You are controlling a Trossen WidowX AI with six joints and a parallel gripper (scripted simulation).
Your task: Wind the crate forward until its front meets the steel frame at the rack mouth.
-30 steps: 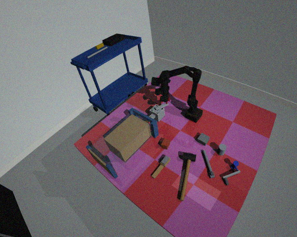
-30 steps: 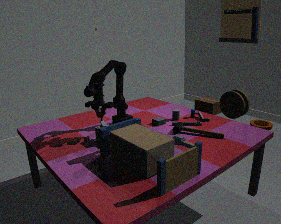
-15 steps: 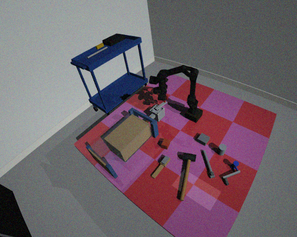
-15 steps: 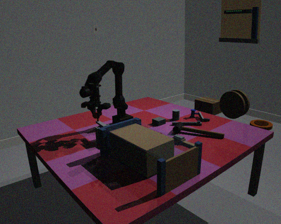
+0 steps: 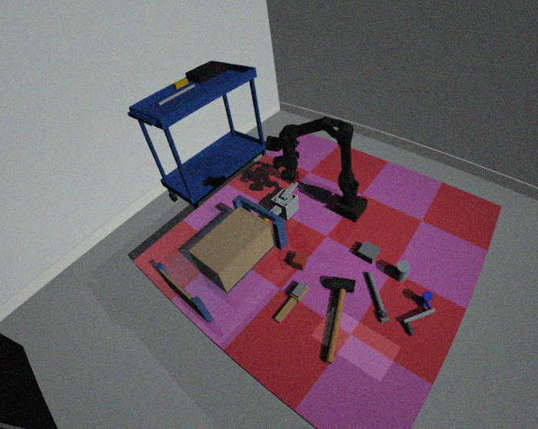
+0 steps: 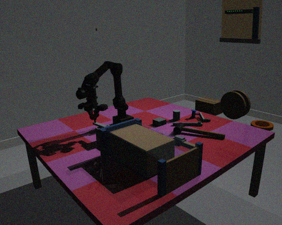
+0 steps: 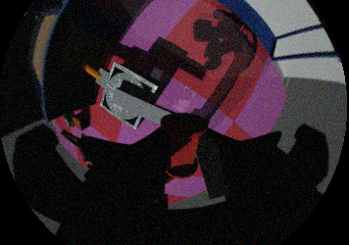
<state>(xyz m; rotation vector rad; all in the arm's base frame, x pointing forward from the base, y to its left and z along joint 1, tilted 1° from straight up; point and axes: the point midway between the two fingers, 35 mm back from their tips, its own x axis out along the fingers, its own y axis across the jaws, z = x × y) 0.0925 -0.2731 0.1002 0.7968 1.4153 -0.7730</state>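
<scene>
The red-knobbed winch handle is 30 mm ahead of my gripper tip, 20 mm to the left of it and 20 mm below it. Round my gripper tip: frame (250 mm ahead, 30 mm to the left, 20 mm below); then red knob (10 mm behind, 10 mm to the left, 10 mm above); then grey winch (80 mm ahead, 20 mm to the left, 90 mm below).
</scene>
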